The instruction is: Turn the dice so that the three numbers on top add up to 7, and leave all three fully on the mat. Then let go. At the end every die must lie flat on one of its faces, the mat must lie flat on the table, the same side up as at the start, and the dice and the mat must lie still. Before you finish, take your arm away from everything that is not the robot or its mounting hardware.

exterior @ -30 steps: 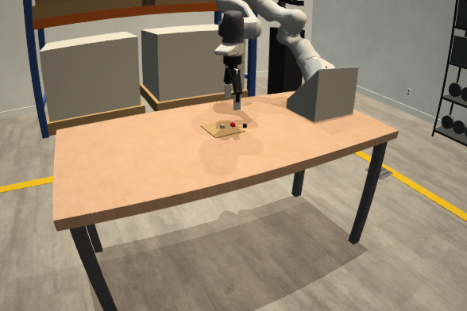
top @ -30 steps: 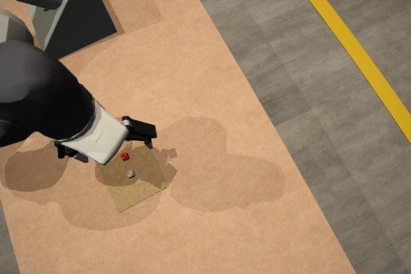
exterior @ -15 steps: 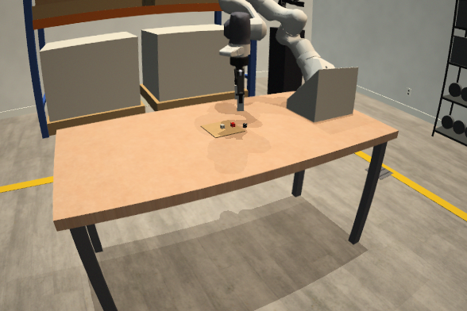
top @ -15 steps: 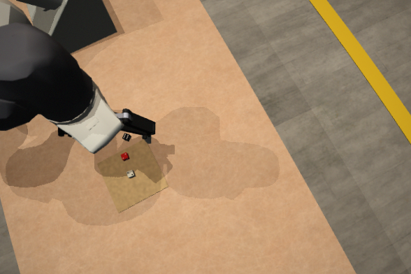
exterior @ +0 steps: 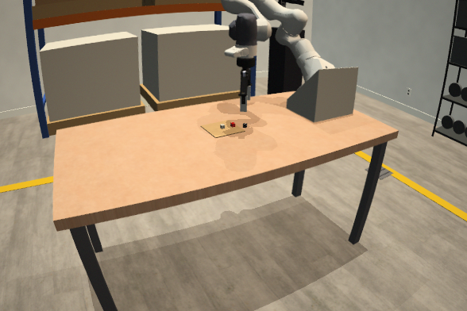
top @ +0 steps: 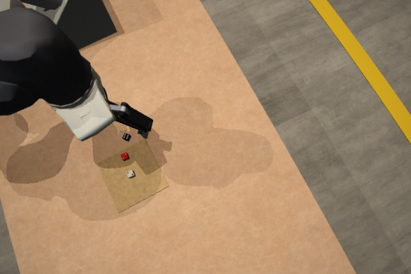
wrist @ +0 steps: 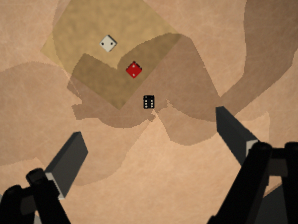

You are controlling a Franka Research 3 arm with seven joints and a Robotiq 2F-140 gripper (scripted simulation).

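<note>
Right now the black die is 10 cm below my hand. Round my hand: red die: 4 cm ahead, 3 cm to the right, 10 cm below; tan mat: 9 cm ahead, 3 cm to the right, 11 cm below; white die: 9 cm ahead, 3 cm to the right, 10 cm below.
</note>
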